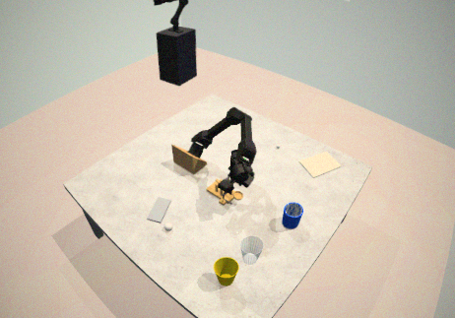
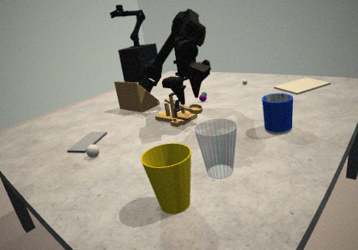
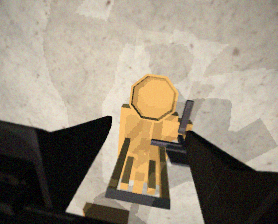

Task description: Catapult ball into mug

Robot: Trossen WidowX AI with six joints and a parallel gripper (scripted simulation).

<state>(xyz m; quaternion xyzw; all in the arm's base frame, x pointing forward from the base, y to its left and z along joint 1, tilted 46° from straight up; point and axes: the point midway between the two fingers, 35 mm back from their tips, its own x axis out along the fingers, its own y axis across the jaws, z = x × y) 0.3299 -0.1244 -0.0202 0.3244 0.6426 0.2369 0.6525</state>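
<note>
My gripper tip is now 40 mm past the wooden catapult, 20 mm to the left of it and 30 mm above it. Round my gripper tip: blue mug (300 mm ahead, 20 mm to the left, 50 mm below); purple ball (90 mm behind, 220 mm to the left, 60 mm below); green ball (120 mm behind, 270 mm to the left, 70 mm below).
</note>
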